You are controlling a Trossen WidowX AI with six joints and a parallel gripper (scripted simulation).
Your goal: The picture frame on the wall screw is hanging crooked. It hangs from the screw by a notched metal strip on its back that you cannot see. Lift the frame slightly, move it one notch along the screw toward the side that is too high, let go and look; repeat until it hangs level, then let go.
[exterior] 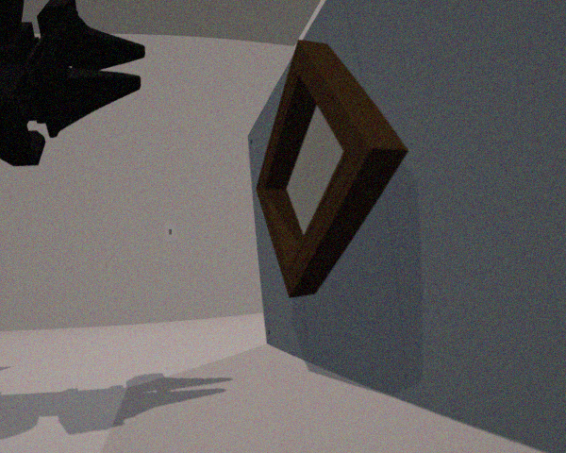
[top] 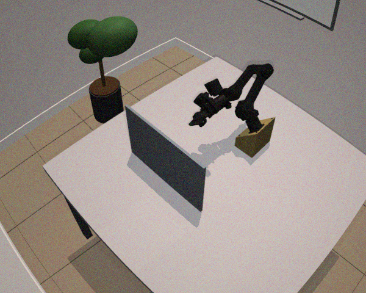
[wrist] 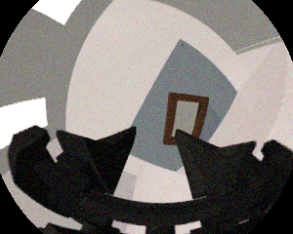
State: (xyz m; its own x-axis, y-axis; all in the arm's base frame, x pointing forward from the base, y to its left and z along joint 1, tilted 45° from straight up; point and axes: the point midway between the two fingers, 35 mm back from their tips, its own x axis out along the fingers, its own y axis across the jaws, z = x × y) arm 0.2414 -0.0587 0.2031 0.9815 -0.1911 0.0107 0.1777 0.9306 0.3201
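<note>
My gripper tip is 13 cm short of the brown wooden picture frame, 4 cm to the left of it and 11 cm above it. Round my gripper tip: dark grey wall panel (14 cm ahead, 3 cm to the right, 11 cm below).
</note>
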